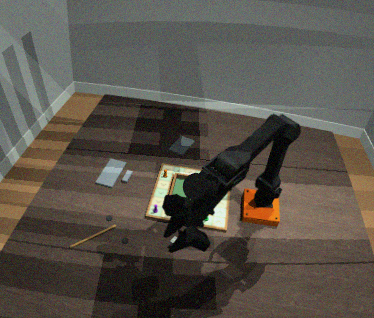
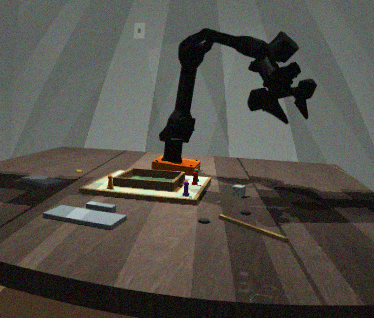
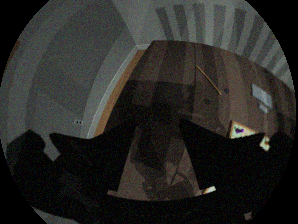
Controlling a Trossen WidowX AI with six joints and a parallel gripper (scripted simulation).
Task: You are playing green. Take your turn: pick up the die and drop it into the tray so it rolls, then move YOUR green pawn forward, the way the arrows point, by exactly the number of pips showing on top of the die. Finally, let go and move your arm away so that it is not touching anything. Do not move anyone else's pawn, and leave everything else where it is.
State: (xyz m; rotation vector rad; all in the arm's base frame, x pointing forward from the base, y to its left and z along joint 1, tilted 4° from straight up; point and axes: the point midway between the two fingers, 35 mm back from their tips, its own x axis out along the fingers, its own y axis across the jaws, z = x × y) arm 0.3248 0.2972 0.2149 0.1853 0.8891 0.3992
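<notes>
Now: the white die 30 mm behind my gripper tip, 130 mm to the right of it and 180 mm below it. Also, from my gripper tip: purple pawn 50 mm ahead, 260 mm to the right, 170 mm below; then green pawn 130 mm behind, 240 mm to the right, 170 mm below; then red pawn 90 mm behind, 240 mm to the right, 170 mm below.
</notes>
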